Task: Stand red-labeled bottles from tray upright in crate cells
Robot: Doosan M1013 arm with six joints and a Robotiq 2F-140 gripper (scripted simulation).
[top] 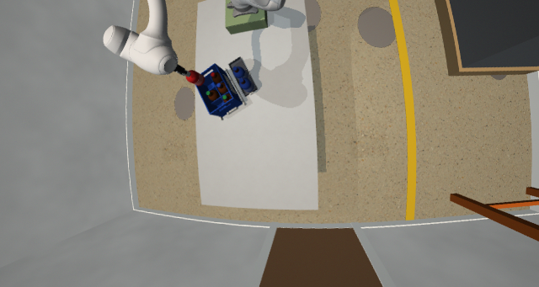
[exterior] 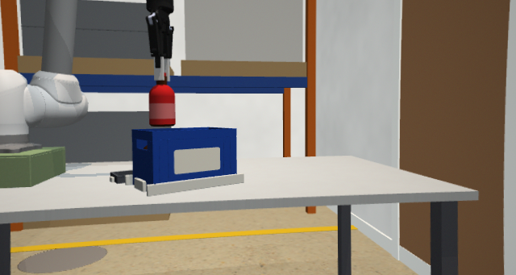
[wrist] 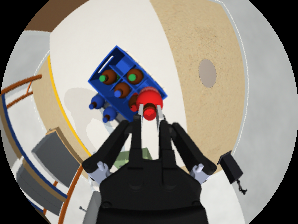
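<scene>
The red-labeled bottle is 90 mm below my hand. Also, from my hand: blue crate (270 mm below, 80 mm to the left, 60 mm ahead).
</scene>
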